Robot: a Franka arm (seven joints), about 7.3 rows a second.
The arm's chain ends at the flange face. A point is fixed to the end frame.
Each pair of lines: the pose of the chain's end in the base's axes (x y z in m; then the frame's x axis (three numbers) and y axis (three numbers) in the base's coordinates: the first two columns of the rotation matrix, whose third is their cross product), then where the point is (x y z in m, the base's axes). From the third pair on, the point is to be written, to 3 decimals.
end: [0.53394 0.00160 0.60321 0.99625 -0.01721 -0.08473 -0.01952 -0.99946 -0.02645]
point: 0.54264 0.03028 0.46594
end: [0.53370 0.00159 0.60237 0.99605 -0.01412 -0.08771 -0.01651 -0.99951 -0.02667]
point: 0.54190 0.03033 0.46508
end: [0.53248 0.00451 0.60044 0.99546 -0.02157 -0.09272 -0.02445 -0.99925 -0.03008]
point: 0.540 0.034 0.463
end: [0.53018 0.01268 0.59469 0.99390 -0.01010 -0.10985 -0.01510 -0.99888 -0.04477]
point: 0.535 0.044 0.458
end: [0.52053 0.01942 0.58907 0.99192 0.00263 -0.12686 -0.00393 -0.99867 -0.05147]
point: 0.523 0.052 0.452
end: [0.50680 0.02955 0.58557 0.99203 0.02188 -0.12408 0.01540 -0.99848 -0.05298]
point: 0.509 0.062 0.449
